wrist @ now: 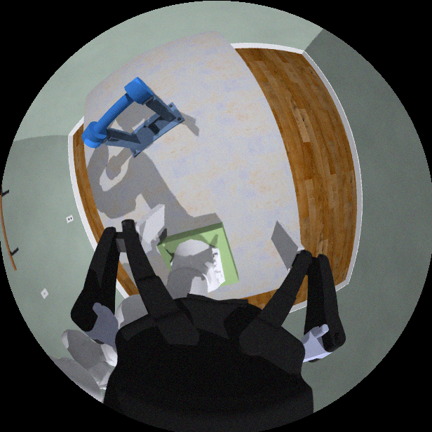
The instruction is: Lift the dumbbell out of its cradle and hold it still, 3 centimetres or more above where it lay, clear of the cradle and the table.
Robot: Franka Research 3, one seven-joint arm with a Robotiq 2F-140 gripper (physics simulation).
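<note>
The blue dumbbell [114,111] lies across the two upright arms of its dark blue-grey cradle [161,109], at the upper left of the wrist view. Its two round ends stick out past the arms. The cradle's base plate stands on the pale mottled table [240,150]. My gripper [219,222] is wide open with nothing between its fingers. It is well apart from the dumbbell and cradle, which show beyond and to the left of its left finger.
A green frame [230,255] surrounds the robot's white base [192,255] at the table's near side. White arm links show at the lower left. Wooden floor [320,165] lies beyond the table's right edge. Shadows of the arm and gripper fall on the table near the cradle.
</note>
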